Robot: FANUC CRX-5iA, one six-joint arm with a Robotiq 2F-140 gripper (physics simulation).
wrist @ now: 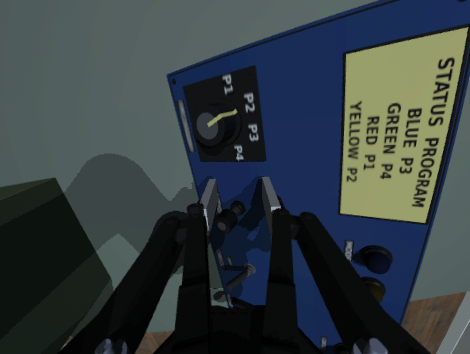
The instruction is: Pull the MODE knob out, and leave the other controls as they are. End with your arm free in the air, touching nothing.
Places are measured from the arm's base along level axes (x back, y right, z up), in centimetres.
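Pixels of known places: gripper, fingertip midpoint: [239, 188].
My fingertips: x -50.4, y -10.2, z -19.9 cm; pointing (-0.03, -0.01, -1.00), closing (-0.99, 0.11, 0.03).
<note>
Ahead of a thing's pixels: the offset from my fingertips to its top centre. "spot": to the spot under its first point.
A small black knob on a short stem @[spot: dx +2.1, dy +3.8, dz +0.7 cm] [227, 221] stands out from the blue panel [300, 120] in the wrist view; I take it for the MODE knob, though its label is partly hidden and unreadable. My gripper [239, 188] is partly open, with one finger on each side of this knob in the view. The knob appears nearer the left finger, and a gap shows to the right finger. Nothing is held. How far the fingertips are from the panel face is hard to tell.
A round selector dial @[dx +1.6, dy -7.5, dz +0.4 cm] [210, 125] with P1 to P4 marks is above the fingers. A metal toggle lever @[dx +2.6, dy +16.5, dz +0.0 cm] [241, 276] is below the knob. A blue lamp @[spot: dx -12.8, dy +7.6, dz +5.7 cm] [376, 259] and a yellow lamp @[spot: dx -13.2, dy +12.2, dz +5.6 cm] [373, 289] are at right, under a yellow status chart @[spot: dx -13.3, dy -1.0, dz +4.3 cm] [382, 175]. A dark block [45, 250] stands left.
</note>
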